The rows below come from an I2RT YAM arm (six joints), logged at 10 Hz.
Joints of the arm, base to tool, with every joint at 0 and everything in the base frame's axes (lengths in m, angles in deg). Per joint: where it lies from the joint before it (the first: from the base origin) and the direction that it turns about. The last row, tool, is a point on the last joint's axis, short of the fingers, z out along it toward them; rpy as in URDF.
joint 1: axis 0 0 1 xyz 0.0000 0.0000 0.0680
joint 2: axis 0 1 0 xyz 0.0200 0.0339 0.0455
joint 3: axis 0 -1 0 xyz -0.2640 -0.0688 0.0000
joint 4: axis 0 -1 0 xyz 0.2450 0.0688 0.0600
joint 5: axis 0 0 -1 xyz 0.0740 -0.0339 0.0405
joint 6: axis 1 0 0 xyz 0.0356 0.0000 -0.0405
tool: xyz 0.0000 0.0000 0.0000 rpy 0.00 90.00 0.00
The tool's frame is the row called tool.
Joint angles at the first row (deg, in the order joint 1, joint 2, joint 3, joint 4, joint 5, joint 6):
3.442 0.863 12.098 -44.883 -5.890 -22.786
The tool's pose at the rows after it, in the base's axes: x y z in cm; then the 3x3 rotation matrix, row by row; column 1 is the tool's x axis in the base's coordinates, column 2 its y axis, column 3 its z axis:
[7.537 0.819 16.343], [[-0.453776 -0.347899 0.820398], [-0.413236 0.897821 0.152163], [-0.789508 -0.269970 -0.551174]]
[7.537 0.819 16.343], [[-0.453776 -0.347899 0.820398], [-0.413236 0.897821 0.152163], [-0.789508 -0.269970 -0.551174]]
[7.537 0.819 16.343], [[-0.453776 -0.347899 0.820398], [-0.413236 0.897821 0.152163], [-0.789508 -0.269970 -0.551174]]
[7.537 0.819 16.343], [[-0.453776 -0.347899 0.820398], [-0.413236 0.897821 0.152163], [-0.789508 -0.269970 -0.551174]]
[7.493 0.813 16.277], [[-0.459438 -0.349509 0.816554], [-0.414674 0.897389 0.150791], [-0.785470 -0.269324 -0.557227]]
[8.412 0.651 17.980], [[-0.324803 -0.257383 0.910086], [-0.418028 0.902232 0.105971], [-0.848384 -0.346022 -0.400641]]
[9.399 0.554 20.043], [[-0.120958 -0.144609 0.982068], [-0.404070 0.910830 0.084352], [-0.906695 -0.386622 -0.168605]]
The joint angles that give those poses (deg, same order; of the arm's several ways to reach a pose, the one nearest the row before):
3.438 0.862 12.097 -44.883 -5.895 -22.789
3.438 0.862 12.097 -44.883 -5.895 -22.789
3.438 0.862 12.097 -44.883 -5.895 -22.789
3.438 0.862 12.097 -44.883 -5.895 -22.789
3.446 0.860 12.097 -45.301 -5.822 -22.849
3.030 0.515 12.077 -35.222 -3.309 -23.637
2.461 0.469 10.873 -20.120 -2.413 -23.507

